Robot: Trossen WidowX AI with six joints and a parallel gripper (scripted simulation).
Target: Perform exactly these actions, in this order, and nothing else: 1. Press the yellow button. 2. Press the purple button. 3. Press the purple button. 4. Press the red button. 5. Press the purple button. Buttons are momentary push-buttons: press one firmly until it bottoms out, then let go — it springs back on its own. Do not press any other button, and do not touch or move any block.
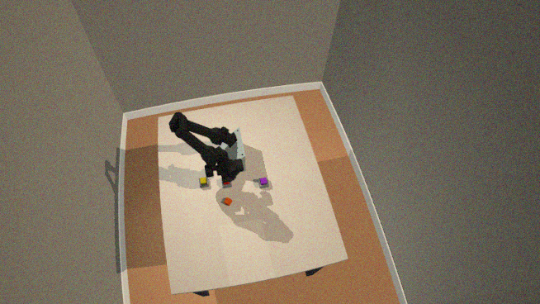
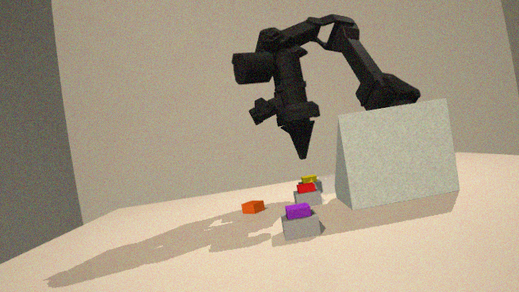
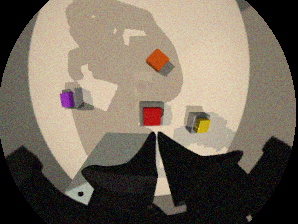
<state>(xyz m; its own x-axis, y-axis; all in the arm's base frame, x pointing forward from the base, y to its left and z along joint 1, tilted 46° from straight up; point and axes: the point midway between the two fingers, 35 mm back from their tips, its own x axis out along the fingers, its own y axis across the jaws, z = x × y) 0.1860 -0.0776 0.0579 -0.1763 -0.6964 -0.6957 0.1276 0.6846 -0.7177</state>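
Now: the red button 6 cm below my gripper tip. The rest, counted from my gripper tip: purple button: 19 cm to the left, 7 cm ahead, 6 cm below; then orange block: 11 cm ahead, 8 cm below, 3 cm to the right; then yellow button: 12 cm to the right, 6 cm below, 4 cm behind.
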